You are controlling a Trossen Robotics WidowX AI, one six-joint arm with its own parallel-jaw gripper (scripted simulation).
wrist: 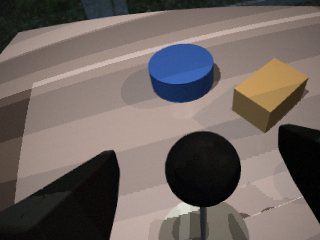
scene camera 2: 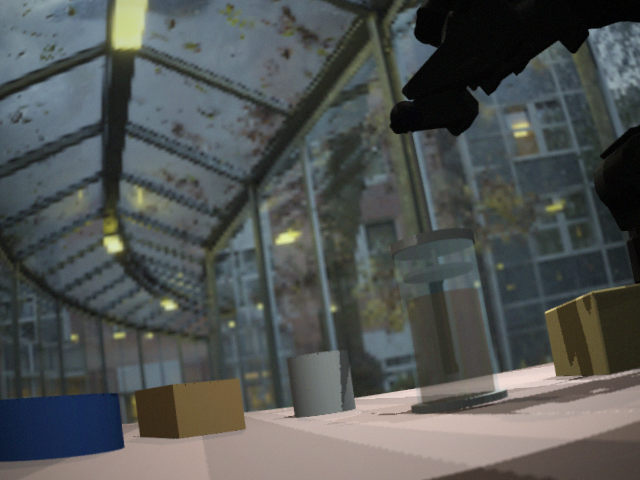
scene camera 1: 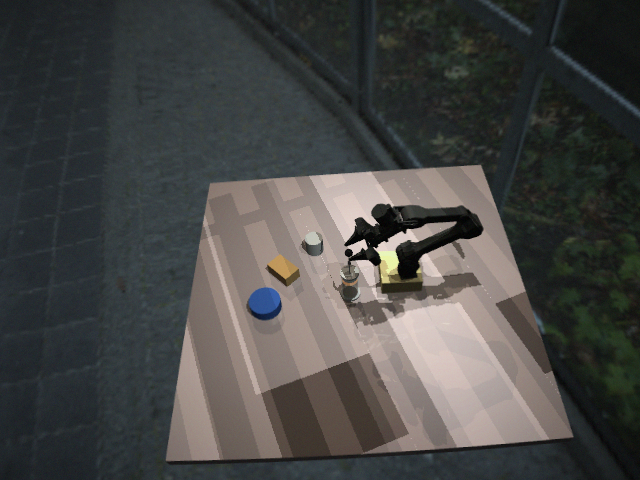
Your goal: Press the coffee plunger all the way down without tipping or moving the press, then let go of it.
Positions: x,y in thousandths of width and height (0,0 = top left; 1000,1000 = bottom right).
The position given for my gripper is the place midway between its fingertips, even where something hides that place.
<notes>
My gripper (scene camera 2: 623,236) is open, holding nothing. I also see a glass coffee press (scene camera 2: 702,707), a blue disc (scene camera 1: 415,634) and an orange block (scene camera 2: 291,855).
The blue disc is seen too in the wrist view (wrist: 570,306). My gripper is seen too in the wrist view (wrist: 620,623) and in scene camera 1 (scene camera 1: 543,526).
</notes>
